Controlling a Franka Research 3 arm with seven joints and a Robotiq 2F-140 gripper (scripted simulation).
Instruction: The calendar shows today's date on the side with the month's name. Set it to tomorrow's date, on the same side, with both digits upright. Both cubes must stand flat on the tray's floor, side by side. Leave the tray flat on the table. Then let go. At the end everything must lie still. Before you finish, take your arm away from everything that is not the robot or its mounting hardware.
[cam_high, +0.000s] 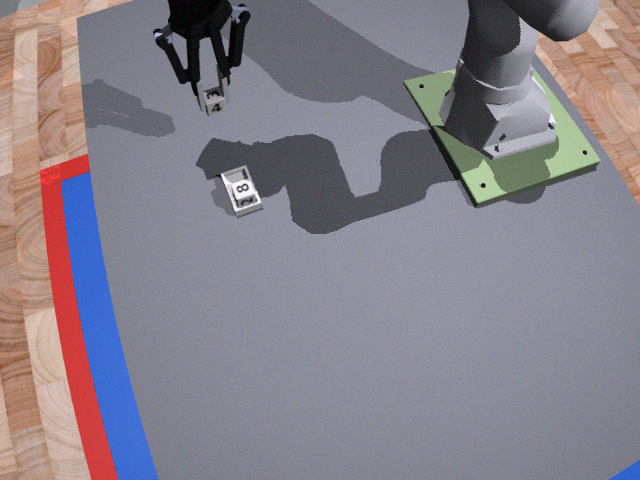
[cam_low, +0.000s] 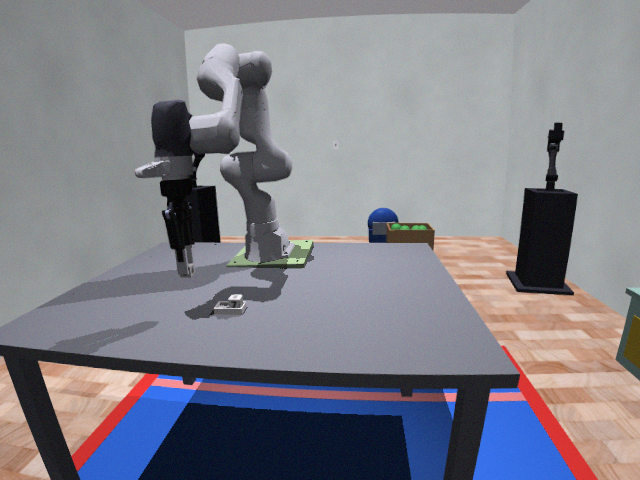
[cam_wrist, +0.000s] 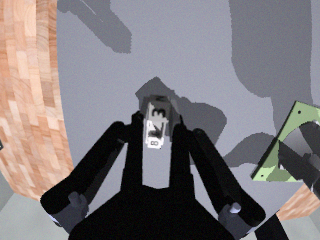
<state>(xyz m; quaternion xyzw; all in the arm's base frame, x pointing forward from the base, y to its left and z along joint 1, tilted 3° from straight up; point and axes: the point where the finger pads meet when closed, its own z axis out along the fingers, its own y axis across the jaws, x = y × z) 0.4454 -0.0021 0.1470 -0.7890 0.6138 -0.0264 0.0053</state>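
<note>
My gripper is now 13 cm above the tray, 10 cm to the right of it and 3 cm past it.
</note>
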